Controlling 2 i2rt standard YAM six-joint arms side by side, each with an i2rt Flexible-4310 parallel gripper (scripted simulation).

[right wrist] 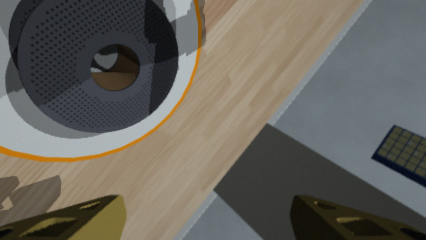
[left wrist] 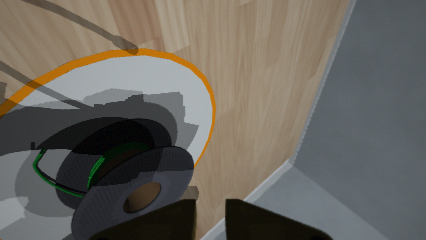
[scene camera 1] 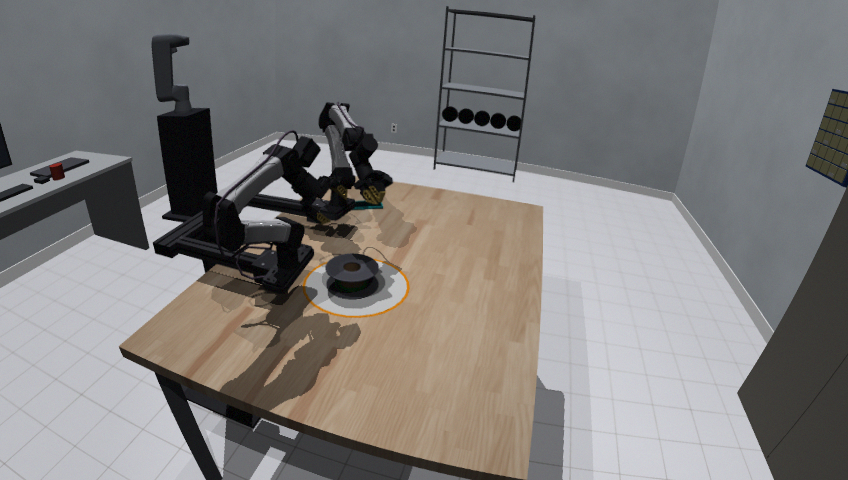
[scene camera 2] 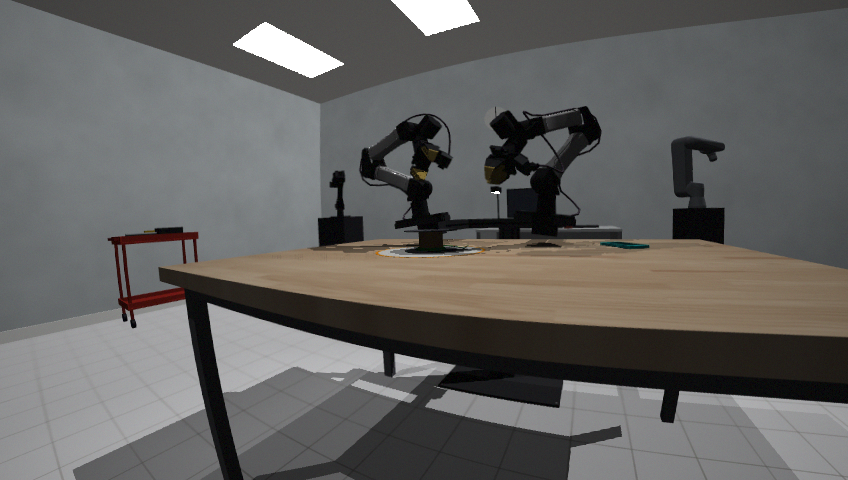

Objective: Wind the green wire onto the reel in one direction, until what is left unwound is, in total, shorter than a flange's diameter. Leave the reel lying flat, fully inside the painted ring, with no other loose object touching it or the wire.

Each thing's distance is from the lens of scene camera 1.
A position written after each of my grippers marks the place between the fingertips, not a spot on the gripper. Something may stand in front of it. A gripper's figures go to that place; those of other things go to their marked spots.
my left gripper [scene camera 1: 378,203]: 1.45 m
my right gripper [scene camera 1: 337,210]: 1.26 m
dark reel [scene camera 1: 352,269]: 1.39 m
